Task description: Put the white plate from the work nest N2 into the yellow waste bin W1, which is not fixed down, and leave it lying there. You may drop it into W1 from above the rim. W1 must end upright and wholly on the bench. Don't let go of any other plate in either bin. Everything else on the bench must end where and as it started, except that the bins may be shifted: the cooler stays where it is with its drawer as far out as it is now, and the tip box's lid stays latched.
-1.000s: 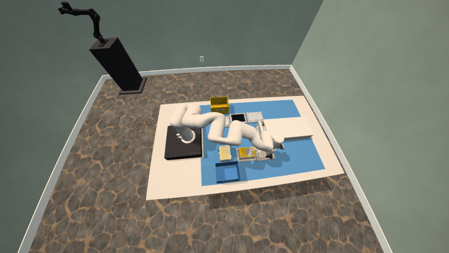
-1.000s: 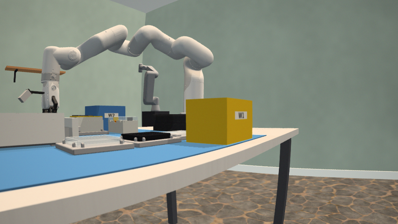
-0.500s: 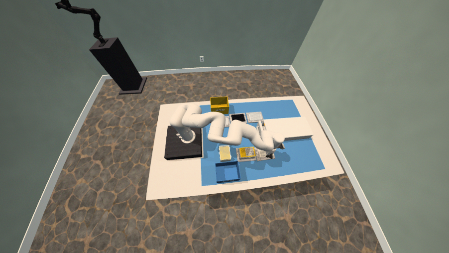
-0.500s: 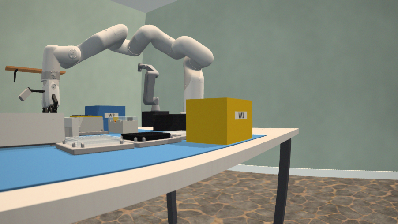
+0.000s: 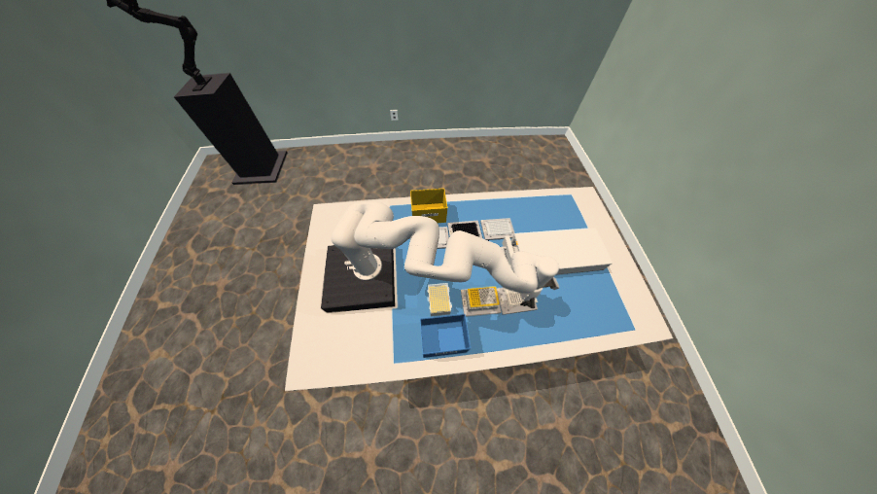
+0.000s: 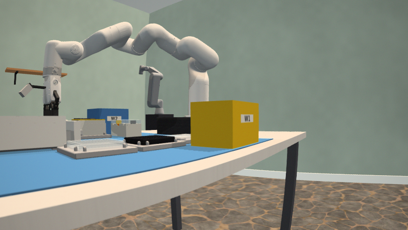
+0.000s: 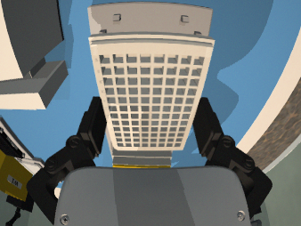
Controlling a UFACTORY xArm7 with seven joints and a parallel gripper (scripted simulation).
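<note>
Now: hand 70 mm above the grey nest N2. Also, from my hand: drawer: 200 mm to the left, 130 mm ahead, 50 mm below; then white plate: 10 mm below; then yellow rack: 170 mm behind, 20 mm below, 10 mm to the right.
</note>
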